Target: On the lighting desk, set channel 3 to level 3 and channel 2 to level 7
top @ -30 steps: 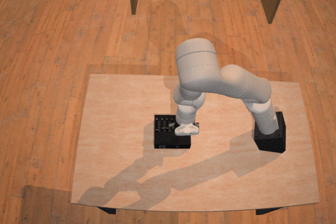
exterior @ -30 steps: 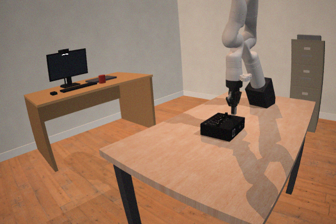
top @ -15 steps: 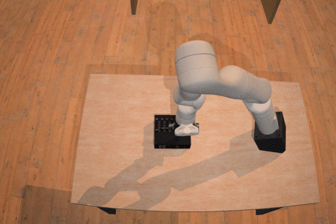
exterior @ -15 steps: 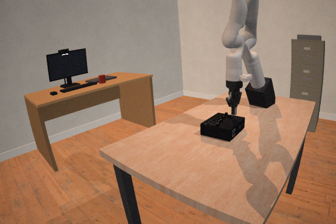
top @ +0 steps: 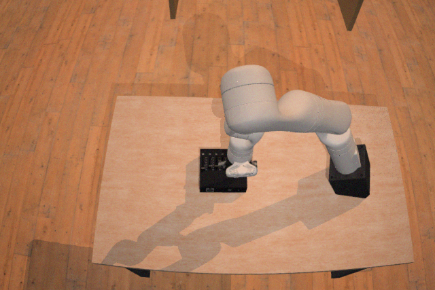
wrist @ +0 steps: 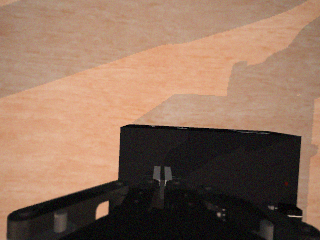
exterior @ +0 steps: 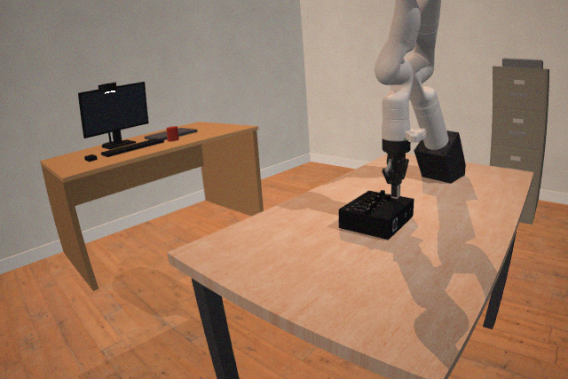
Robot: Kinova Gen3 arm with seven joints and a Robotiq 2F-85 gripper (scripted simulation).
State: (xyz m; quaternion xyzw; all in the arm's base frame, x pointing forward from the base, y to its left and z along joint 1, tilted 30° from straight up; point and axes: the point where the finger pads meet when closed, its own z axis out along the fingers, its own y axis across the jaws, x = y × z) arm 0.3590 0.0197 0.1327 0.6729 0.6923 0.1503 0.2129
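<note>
Now: hand 2 cm to the left of the channel 2 fader cap and 2 cm above it. From my hand the other things lie so: channel 3 fader cap (2 cm ahead, 4 cm to the right, 2 cm below).
</note>
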